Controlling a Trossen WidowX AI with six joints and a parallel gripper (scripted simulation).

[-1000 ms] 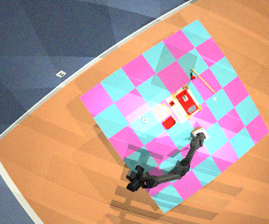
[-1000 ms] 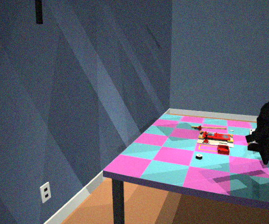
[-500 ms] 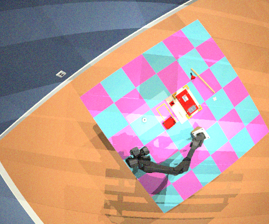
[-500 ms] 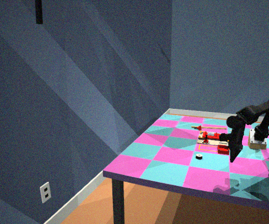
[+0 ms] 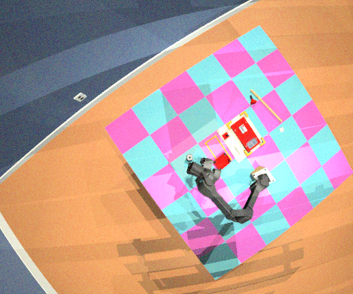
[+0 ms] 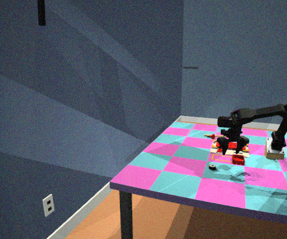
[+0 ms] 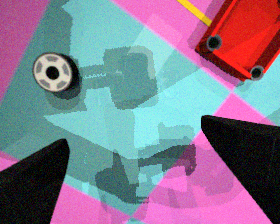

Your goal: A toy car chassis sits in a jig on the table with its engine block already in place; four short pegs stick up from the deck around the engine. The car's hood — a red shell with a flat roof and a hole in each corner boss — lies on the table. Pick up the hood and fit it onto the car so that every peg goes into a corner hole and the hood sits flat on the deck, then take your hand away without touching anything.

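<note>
Now: the red hood 50 mm behind my gripper tip, 140 mm to the right of it and 80 mm below it. From my gripper tip the other things lie so: wooden stick (80 mm ahead, 600 mm to the right, 90 mm below).
</note>
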